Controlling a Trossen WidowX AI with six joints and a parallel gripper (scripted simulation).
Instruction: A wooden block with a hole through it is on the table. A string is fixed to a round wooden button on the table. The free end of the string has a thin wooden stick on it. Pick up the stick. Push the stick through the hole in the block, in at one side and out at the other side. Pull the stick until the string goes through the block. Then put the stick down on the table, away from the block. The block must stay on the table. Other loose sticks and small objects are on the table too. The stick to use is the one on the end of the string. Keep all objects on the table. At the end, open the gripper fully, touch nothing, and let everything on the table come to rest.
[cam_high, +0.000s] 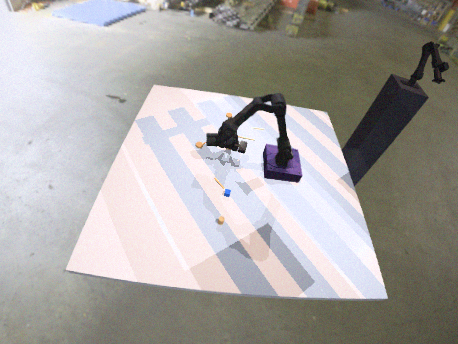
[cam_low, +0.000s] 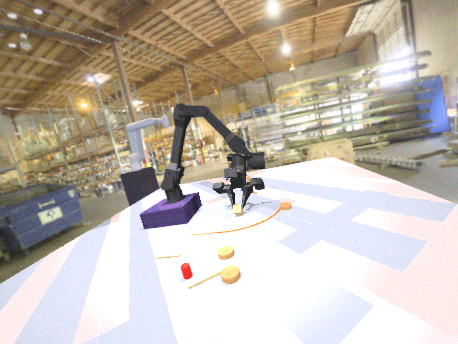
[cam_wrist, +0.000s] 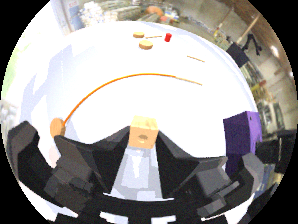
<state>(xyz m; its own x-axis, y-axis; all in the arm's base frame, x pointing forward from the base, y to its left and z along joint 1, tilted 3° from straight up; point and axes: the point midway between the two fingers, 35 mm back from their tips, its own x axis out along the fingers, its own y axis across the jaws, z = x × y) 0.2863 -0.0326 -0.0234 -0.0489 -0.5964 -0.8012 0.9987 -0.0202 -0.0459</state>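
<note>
My gripper tip is now right at the wooden block. Also, from my gripper tip: red peg (40 mm behind, 300 mm to the right, 10 mm below); then blue cube (50 mm behind, 300 mm to the left, 10 mm below); then round wooden button (160 mm ahead, 30 mm to the left, 20 mm below).
</note>
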